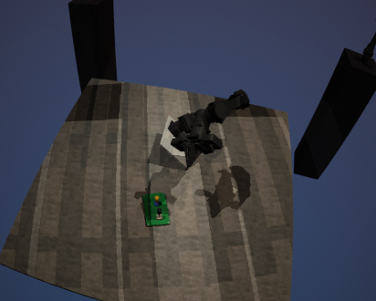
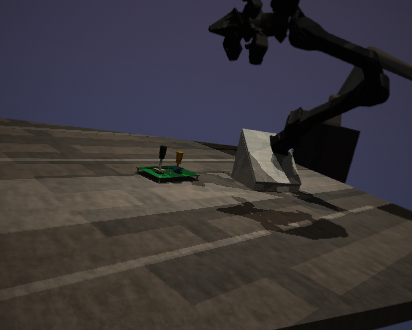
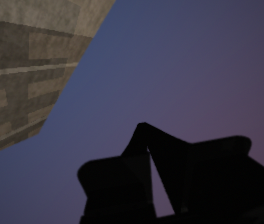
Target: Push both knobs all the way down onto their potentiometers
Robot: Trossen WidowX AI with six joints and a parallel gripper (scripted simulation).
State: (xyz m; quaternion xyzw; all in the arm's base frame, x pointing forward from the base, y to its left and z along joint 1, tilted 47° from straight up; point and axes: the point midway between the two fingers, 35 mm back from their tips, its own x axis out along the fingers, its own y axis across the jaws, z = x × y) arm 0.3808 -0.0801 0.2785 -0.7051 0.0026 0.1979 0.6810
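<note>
My gripper tip is now 40 mm past the yellow knob, 120 mm to the left of it and 340 mm above it. The rest, counted from my gripper tip: black knob: 30 mm ahead, 90 mm to the right, 330 mm below.
</note>
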